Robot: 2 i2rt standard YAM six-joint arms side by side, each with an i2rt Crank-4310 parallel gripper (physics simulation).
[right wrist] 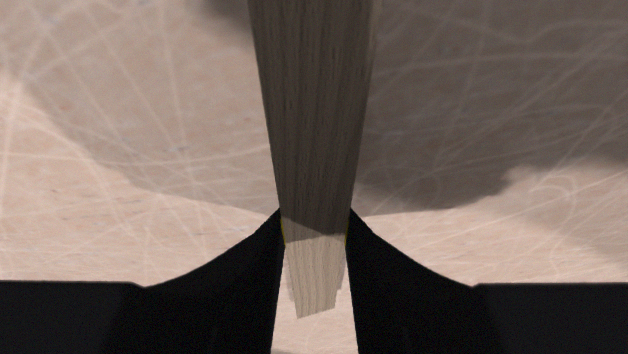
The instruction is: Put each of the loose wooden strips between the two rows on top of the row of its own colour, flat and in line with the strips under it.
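Places are measured from the left arm's base along level axes (x left, y back, z up), in centimetres.
Where they show: right gripper, fingertip midpoint: [315,212].
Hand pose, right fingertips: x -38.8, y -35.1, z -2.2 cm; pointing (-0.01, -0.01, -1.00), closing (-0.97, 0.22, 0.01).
Note:
After its pixels a point has its place.
A greyish-brown wooden strip [315,120] @[x -40.4, y -41.6, z -1.0 cm] runs from the top edge of the right wrist view down to between the fingertips. Most of it lies in shadow, and its lower end is lit and paler. My right gripper [315,212] @[x -38.8, y -35.1, z -2.2 cm] is shut on this strip, with a fingertip against each side and the strip's end sticking out a little past them. Parts of other strip edges show narrowly beside and behind the lit end. The two rows do not show clearly in this view, and my left gripper is not in view.
A pale pinkish table top [100,225] @[x -27.8, y -36.4, z -2.3 cm] with many light scratches lies under the strip. Dark shadows fall on it at the upper right and more faintly at the upper left.

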